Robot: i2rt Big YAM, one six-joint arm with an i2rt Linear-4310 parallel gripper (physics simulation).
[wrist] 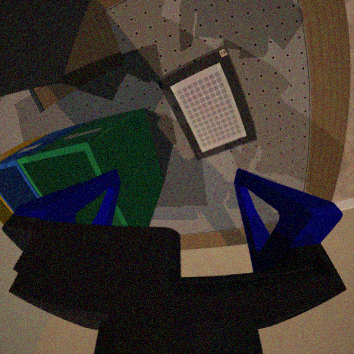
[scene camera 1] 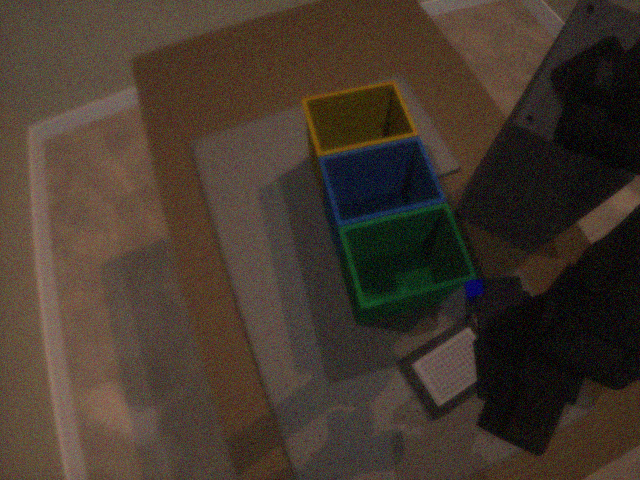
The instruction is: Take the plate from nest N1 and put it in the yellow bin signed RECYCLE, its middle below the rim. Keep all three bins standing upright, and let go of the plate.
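Frame: origin at the arm's base, x ahead, y left, z up, level; millimetres.
Where they show: gripper, between the fingertips: point(wrist: 176, 175) point(scene camera 1: 478, 336); arm's base, origin of its link: point(scene camera 1: 600, 93).
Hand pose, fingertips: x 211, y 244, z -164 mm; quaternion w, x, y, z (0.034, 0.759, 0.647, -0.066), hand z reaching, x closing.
Observation:
Each offset is from my fingertips to the top centre of the thing. Level surfaces: height alone.
A white gridded plate @[33 mm left, 10 mm back, 168 mm down] point(scene camera 1: 447, 365) point(wrist: 209, 107) lies flat in a dark nest point(scene camera 1: 423, 397) point(wrist: 186, 120); in scene camera 1 the arm hides its right part. A small label shows at the nest's corner in the wrist view; I cannot read it. The yellow bin @[409 mm right, 67 mm ahead, 15 mm down] point(scene camera 1: 359, 119) stands upright at the far end of a row of three; its sign is not readable. My gripper point(wrist: 176, 175) is open and empty, above the board, with the plate ahead between its finger directions in the wrist view. In scene camera 1 one blue fingertip shows beside the green bin's corner.
A blue bin @[276 mm right, 63 mm ahead, 15 mm down] point(scene camera 1: 382, 180) and a green bin @[144 mm right, 59 mm ahead, 15 mm down] point(scene camera 1: 408, 258) point(wrist: 125, 150) stand upright in the row with the yellow one, the green nearest the nest. The left finger overlaps the green bin in the wrist view. A grey perforated board @[194 mm down] point(scene camera 1: 222, 170) point(wrist: 280, 115) lies beneath.

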